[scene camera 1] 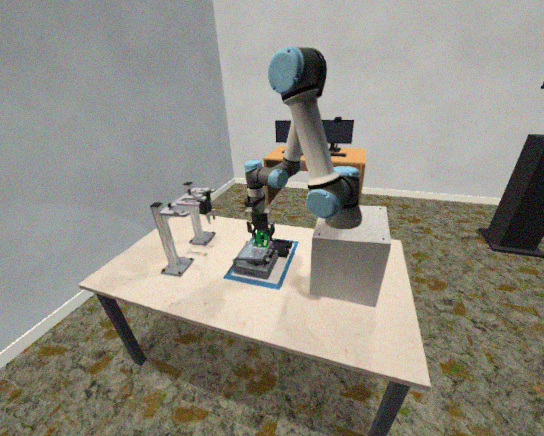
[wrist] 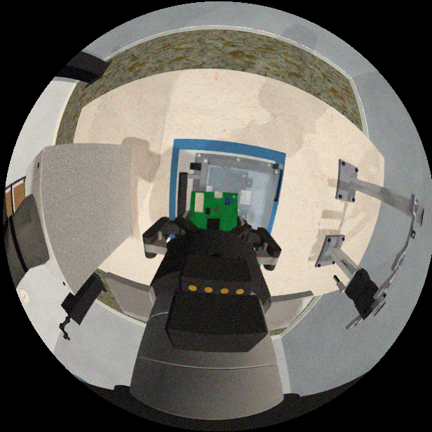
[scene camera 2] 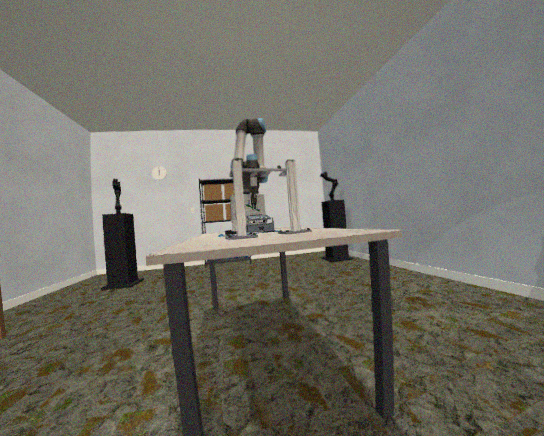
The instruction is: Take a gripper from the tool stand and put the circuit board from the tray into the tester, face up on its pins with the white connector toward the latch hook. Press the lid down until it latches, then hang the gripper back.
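Where they show: hand at its tool point: (scene camera 2: 252,184); arm's base at its link origin: (scene camera 1: 343,219) (scene camera 2: 245,195).
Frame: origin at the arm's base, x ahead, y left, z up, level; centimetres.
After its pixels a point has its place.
My two-finger adaptive gripper (scene camera 1: 261,233) (scene camera 2: 253,204) (wrist: 215,226) is shut on the green circuit board (scene camera 1: 260,240) {x 37.8, y 4.3, z -15.1 cm} (wrist: 218,202) and holds it above the tester. The board's component side faces the wrist camera. Its large white connector (wrist: 199,202) is at the left edge in that view. The grey tester (scene camera 1: 252,268) {x 39.2, y 13.1, z -26.2 cm} (scene camera 2: 261,227) {x 51.2, y 5.1, z -28.7 cm} (wrist: 220,158) has a clear lid (wrist: 260,185); how far the lid stands open is hard to tell. A black bar (wrist: 183,192) is at the tester's left side in the wrist view. The tray is hidden by the gripper in the wrist view.
The tool stand (scene camera 1: 166,235) {x 81.9, y 19.6, z -10.9 cm} (scene camera 2: 292,195) {x 86.2, y 17.4, z -13.0 cm} (wrist: 382,192) has two posts; another gripper (scene camera 1: 205,204) (wrist: 363,294) hangs on it. The robot's grey base block (scene camera 1: 347,267) {x -4.4, y 14.7, z -13.2 cm} (wrist: 90,200) stands on the other side of the tester. A blue-bordered mat (scene camera 1: 252,283) {x 37.9, y 17.1, z -32.0 cm} (wrist: 227,145) lies under the tester.
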